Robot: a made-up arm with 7 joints.
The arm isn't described. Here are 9 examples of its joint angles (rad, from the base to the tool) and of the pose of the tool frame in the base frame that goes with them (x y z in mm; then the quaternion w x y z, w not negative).
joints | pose
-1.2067 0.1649 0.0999 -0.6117 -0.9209 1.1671 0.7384 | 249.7 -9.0 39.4 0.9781 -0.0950 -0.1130 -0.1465
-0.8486 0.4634 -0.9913 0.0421 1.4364 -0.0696 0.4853 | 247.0 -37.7 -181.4 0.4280 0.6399 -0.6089 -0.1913
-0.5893 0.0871 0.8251 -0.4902 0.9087 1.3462 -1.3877 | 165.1 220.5 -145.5 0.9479 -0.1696 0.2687 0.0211
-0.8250 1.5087 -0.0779 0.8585 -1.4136 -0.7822 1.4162 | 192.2 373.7 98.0 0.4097 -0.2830 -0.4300 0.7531
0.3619 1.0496 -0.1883 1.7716 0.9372 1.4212 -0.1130 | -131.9 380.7 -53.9 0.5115 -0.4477 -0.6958 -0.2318
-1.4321 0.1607 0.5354 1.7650 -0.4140 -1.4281 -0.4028 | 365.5 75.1 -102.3 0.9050 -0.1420 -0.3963 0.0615
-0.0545 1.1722 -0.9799 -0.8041 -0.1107 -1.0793 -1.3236 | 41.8 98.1 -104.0 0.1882 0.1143 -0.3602 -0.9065
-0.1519 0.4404 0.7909 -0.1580 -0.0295 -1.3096 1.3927 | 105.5 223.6 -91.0 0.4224 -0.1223 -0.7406 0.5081
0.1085 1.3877 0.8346 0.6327 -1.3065 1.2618 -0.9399 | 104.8 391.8 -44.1 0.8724 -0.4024 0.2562 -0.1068
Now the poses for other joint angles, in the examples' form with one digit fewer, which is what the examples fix.
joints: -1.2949 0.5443 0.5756 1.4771 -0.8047 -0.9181 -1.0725
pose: 347 239 -92 0.891 -0.103 -0.439 -0.044
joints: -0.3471 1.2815 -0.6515 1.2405 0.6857 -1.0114 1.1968
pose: 114 367 -182 0.684 0.723 -0.080 -0.064
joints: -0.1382 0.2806 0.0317 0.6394 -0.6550 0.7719 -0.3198
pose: 97 140 -361 0.727 -0.313 0.610 -0.044
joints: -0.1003 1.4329 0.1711 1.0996 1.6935 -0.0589 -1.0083
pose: 103 447 -54 0.018 -0.497 -0.863 0.090
